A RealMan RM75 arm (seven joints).
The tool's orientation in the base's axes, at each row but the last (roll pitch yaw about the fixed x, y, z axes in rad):
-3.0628, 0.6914, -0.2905
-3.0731, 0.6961, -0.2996
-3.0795, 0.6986, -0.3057
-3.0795, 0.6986, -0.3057
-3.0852, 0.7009, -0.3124
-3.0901, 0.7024, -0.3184
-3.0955, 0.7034, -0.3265
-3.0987, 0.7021, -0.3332
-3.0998, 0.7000, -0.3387
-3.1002, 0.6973, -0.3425
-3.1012, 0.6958, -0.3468
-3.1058, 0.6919, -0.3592
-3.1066, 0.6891, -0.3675
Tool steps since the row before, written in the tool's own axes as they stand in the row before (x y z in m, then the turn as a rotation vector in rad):
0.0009, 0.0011, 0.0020, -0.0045, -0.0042, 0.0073
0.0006, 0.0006, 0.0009, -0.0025, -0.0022, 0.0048
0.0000, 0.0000, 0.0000, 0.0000, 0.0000, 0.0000
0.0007, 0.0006, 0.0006, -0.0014, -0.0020, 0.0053
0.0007, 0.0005, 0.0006, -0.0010, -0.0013, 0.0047
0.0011, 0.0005, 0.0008, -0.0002, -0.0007, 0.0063
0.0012, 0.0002, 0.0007, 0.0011, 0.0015, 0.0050
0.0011, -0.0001, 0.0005, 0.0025, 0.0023, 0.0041
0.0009, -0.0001, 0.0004, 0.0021, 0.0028, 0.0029
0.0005, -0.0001, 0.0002, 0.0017, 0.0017, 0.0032
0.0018, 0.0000, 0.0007, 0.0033, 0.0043, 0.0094
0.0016, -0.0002, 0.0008, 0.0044, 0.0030, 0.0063
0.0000, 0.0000, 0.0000, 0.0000, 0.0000, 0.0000
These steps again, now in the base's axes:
-0.0009, -0.0007, -0.0022, -0.0062, 0.0068, -0.0025
-0.0003, -0.0005, -0.0011, -0.0039, 0.0039, -0.0020
0.0000, 0.0000, 0.0000, 0.0000, 0.0000, 0.0000
0.0000, -0.0006, -0.0009, -0.0035, 0.0035, -0.0031
0.0000, -0.0005, -0.0009, -0.0031, 0.0026, -0.0029
0.0001, -0.0005, -0.0013, -0.0037, 0.0023, -0.0046
0.0004, -0.0003, -0.0013, -0.0027, -0.0004, -0.0046
0.0005, -0.0001, -0.0011, -0.0015, -0.0017, -0.0048
0.0004, 0.0000, -0.0009, -0.0012, -0.0024, -0.0037
0.0003, 0.0000, -0.0005, -0.0013, -0.0012, -0.0036
0.0009, -0.0003, -0.0017, -0.0047, -0.0025, -0.0095
0.0008, 0.0000, -0.0016, -0.0016, -0.0024, -0.0077
0.0000, 0.0000, 0.0000, 0.0000, 0.0000, 0.0000

